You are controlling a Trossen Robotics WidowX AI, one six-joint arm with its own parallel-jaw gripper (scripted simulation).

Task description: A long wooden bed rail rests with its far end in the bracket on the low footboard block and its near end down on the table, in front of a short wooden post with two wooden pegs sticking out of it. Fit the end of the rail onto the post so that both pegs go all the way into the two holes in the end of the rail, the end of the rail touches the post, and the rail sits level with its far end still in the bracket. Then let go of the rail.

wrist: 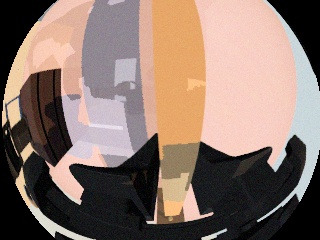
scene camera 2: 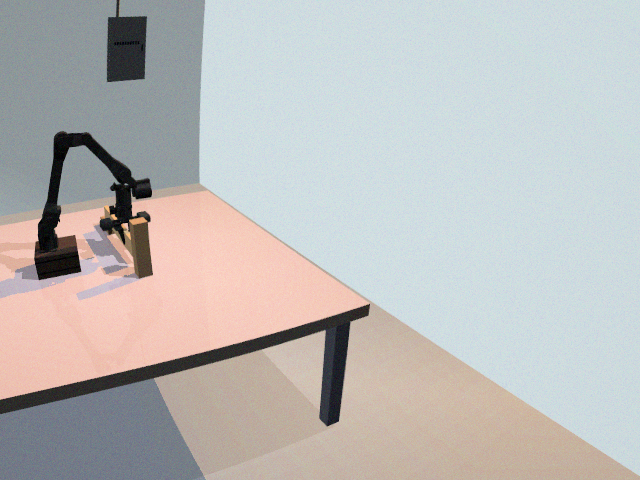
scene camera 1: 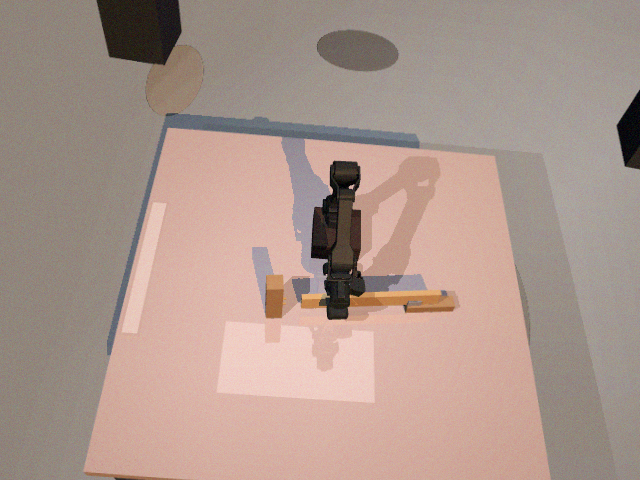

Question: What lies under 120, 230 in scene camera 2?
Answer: The gripper.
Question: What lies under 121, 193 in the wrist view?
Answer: The gripper.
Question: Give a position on a wooden rail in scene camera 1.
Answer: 428, 296
